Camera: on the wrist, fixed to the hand. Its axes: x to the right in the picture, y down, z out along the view.
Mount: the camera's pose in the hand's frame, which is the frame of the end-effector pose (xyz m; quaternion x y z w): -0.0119 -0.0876 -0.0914 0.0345 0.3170 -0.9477 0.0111
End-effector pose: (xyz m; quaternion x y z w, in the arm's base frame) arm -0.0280 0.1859 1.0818 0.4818 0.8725 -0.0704 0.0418
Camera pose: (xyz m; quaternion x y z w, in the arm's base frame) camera -0.0963 0.1448 1.1809 0.7977 -0.4771 -0.0822 0.3595
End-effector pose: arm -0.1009 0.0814 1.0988 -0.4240 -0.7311 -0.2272 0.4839
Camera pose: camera -0.1254 -0.0383 1.1341 0.7769 -0.2644 -0.5703 0.0364
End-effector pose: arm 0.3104 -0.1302 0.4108 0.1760 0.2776 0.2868 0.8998
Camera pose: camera 0.2841 -0.1909 0.3022 -0.3210 0.4650 -0.8034 0.1877
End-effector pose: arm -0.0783 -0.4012 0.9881 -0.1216 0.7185 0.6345 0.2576
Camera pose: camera -0.0441 -0.5065 0.9256 -0.8746 -0.0037 -0.3004 0.3806
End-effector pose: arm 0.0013 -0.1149 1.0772 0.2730 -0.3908 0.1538 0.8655
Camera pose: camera 0.0898 -0.1317 0.9874 0.3545 0.5341 -0.7185 0.2698
